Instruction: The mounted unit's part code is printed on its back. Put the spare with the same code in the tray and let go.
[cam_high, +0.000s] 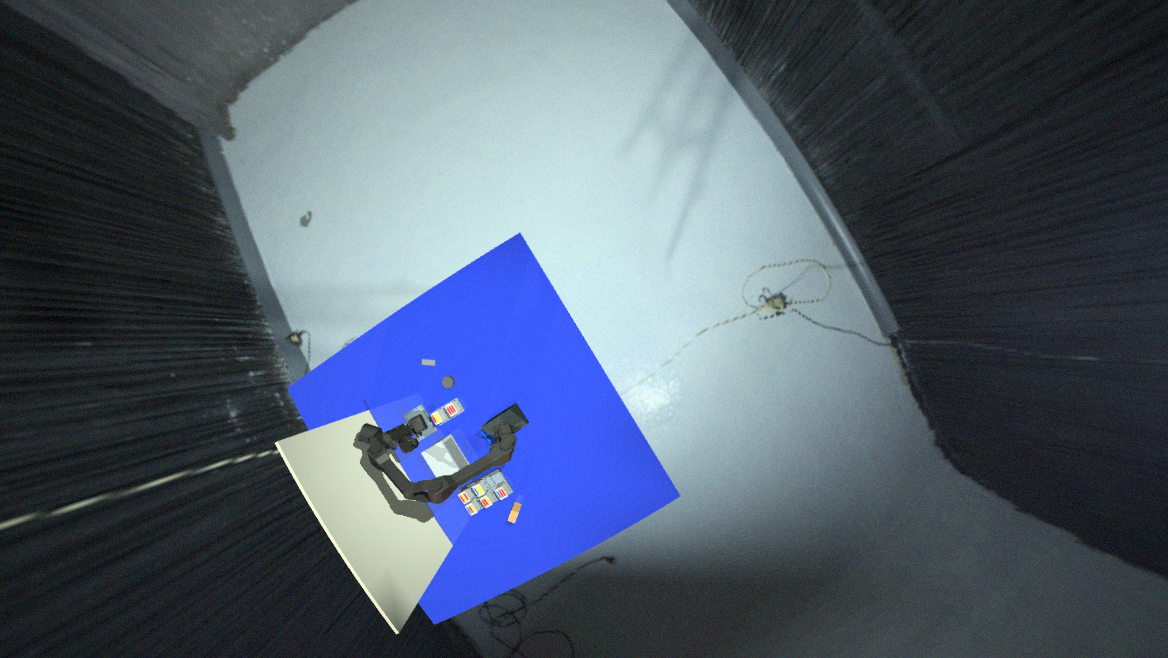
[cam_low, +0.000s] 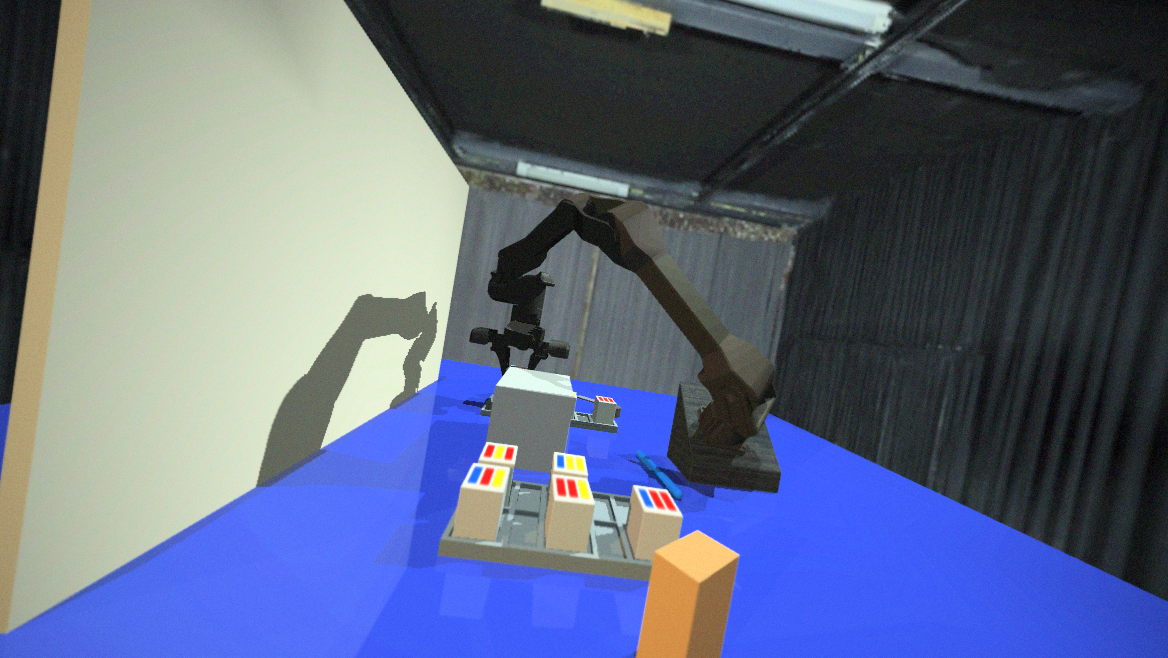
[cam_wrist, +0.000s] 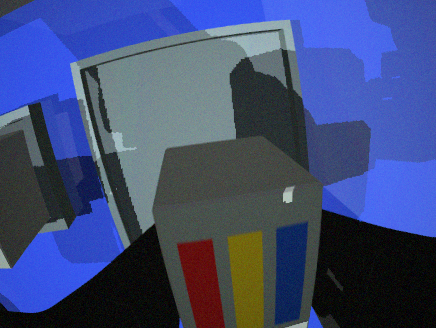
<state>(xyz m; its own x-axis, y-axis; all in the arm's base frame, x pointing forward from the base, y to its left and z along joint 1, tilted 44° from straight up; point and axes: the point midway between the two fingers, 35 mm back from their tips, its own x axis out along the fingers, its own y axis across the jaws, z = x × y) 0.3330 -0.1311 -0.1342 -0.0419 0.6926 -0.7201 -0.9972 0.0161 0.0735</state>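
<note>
Right now the flat grey tray is 4 cm below my gripper tip. The rest, counted from my gripper tip: cream wall panel 19 cm to the left, 19 cm ahead, 18 cm above; striped spare 18 cm behind, 2 cm to the left; grey mounted unit 20 cm to the left, 5 cm behind, 1 cm above.
</note>
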